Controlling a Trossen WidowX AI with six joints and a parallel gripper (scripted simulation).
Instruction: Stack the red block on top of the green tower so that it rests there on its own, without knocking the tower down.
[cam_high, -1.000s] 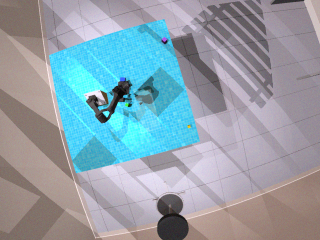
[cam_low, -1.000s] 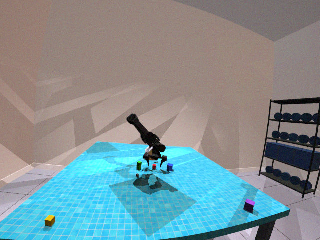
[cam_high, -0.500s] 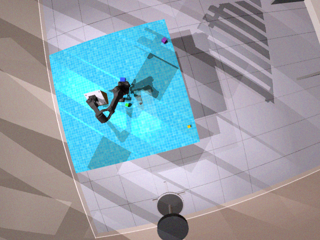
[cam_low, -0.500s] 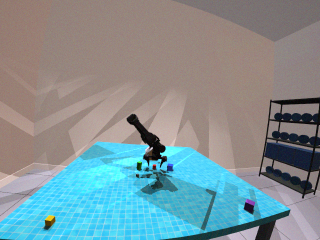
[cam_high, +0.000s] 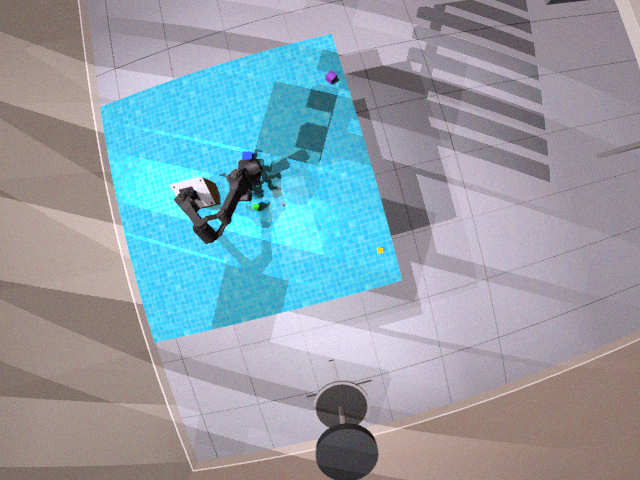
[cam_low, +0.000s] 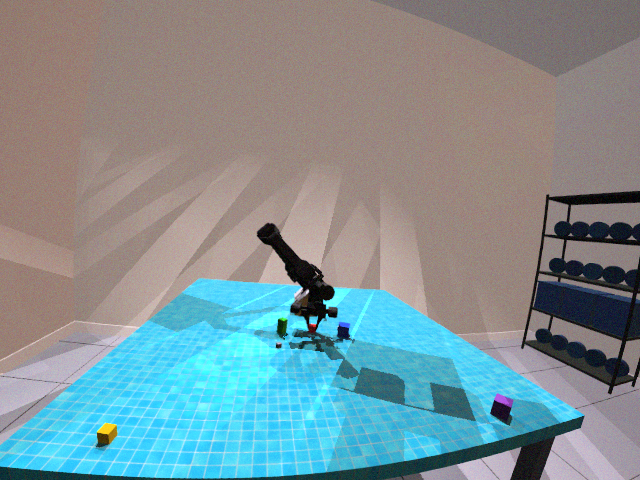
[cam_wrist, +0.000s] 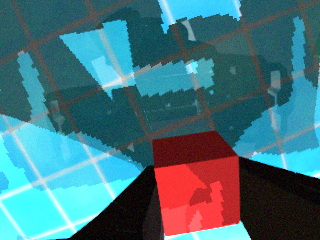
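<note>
The blue block lies 20 mm ahead of my gripper tip, 120 mm to the left of it and 20 mm above it. From my gripper tip the other things lie so: small dark item: 140 mm ahead, 130 mm to the right; red block: 10 mm above; purple block: 500 mm ahead, 440 mm to the left, 10 mm above.
</note>
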